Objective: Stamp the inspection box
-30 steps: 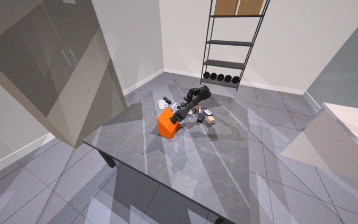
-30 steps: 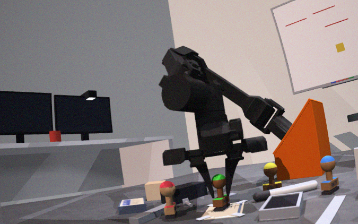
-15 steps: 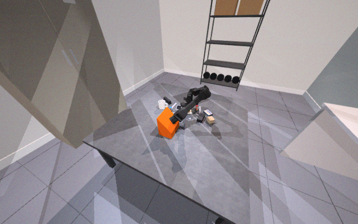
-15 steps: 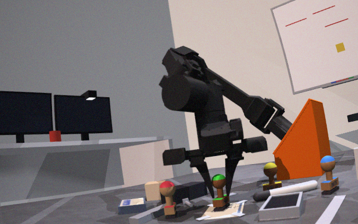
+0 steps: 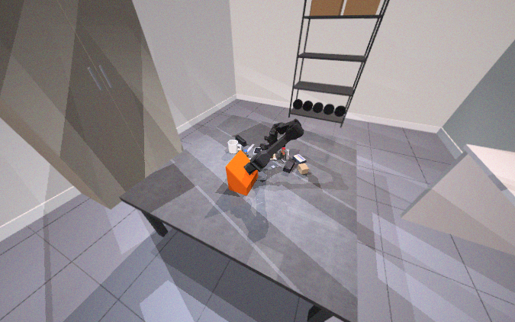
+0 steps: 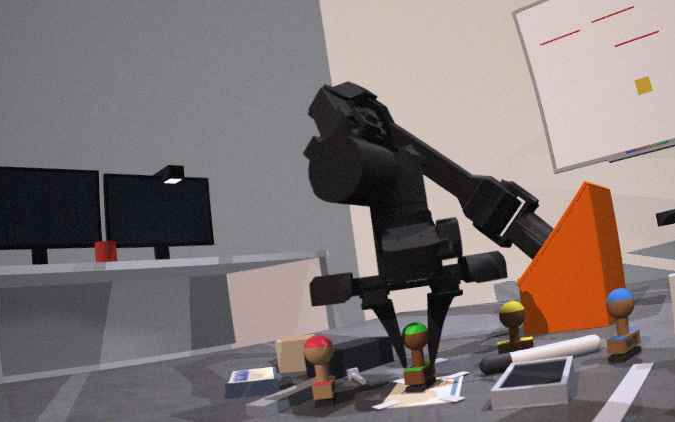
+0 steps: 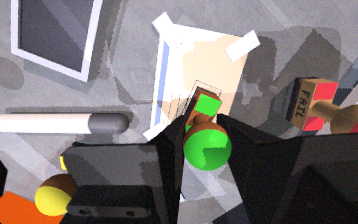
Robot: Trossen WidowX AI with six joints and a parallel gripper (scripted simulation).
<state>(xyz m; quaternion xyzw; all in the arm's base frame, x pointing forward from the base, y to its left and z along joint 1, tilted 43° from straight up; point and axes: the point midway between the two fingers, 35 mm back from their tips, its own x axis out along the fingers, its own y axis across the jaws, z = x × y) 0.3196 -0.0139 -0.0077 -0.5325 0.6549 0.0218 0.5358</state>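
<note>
Now: gripper tip right at the green-topped pass stamp. From my gripper tip the other things lie so: white marker: 9 cm behind, 7 cm to the left, 2 cm below; then card: 1 cm ahead, 1 cm to the left, 3 cm below; then red-topped stamp: 7 cm ahead, 6 cm to the right.
</note>
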